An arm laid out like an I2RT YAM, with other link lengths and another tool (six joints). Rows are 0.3 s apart.
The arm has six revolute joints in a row. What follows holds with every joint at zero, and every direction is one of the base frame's.
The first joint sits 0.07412 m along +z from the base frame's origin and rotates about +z.
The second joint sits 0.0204 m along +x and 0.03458 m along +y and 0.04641 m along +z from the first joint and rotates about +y.
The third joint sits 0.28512 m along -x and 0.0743 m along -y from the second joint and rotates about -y.
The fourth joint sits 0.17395 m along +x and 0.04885 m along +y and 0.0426 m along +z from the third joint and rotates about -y.
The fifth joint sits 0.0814 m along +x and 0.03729 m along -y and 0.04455 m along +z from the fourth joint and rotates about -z.
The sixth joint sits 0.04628 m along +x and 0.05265 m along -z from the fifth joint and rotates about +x.
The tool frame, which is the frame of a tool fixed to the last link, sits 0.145 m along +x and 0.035 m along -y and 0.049 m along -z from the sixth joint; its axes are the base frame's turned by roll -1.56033, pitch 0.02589 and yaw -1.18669 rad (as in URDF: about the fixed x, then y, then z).
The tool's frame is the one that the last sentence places.
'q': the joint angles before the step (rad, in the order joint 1, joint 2, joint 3, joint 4, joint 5, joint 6). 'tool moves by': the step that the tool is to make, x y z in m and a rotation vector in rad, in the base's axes. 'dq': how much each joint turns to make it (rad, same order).
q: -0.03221, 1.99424, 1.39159, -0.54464, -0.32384, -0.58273
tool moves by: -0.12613, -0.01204, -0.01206, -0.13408, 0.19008, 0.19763
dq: 0.01074, -0.22510, -0.34515, -0.13162, 0.07840, -0.22837
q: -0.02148, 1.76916, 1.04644, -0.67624, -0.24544, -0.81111
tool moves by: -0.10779, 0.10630, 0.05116, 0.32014, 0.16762, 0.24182
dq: 0.23163, -0.27199, -0.02788, -0.37147, -0.33286, 0.02538
